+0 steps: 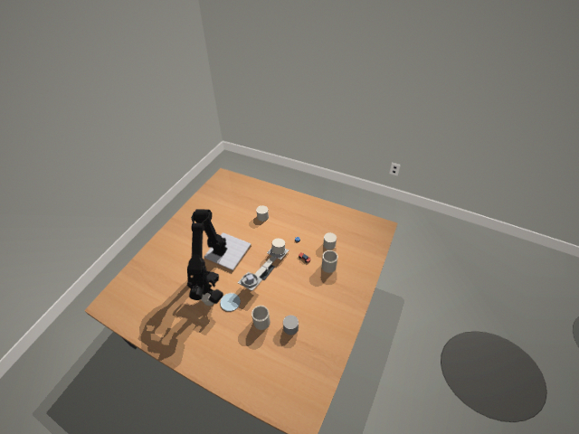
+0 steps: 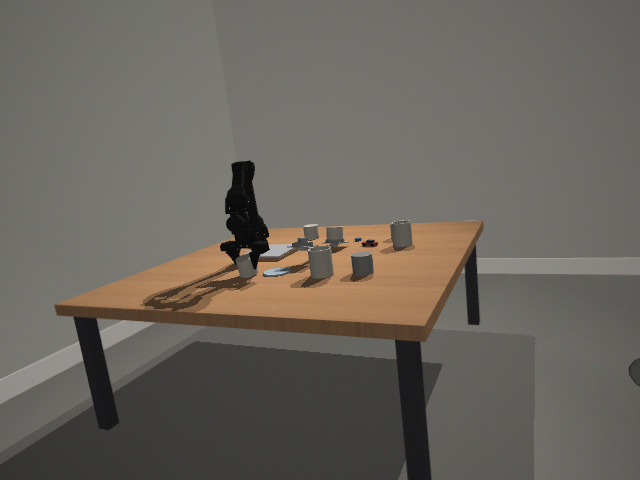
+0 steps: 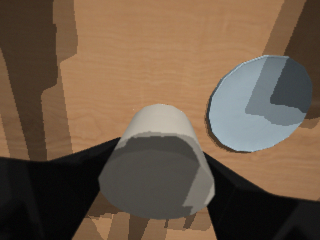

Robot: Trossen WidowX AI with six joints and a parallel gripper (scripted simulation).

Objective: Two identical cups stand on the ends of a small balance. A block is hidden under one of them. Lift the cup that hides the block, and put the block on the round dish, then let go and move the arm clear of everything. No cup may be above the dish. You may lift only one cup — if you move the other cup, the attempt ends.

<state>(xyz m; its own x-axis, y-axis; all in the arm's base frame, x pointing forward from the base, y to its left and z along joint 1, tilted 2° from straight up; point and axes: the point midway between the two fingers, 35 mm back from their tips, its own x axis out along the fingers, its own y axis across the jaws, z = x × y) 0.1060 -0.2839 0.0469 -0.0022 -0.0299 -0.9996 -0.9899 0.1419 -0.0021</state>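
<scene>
Now: the grey block 16 cm ahead of my gripper tip, 15 cm to the left of it and 6 cm above it. From my gripper tip the other things lie so: balance: 27 cm to the left, 19 cm ahead; then round dish: 10 cm ahead, 3 cm to the left, 2 cm below; then red toy car: 43 cm to the left, 34 cm ahead, 1 cm below.
</scene>
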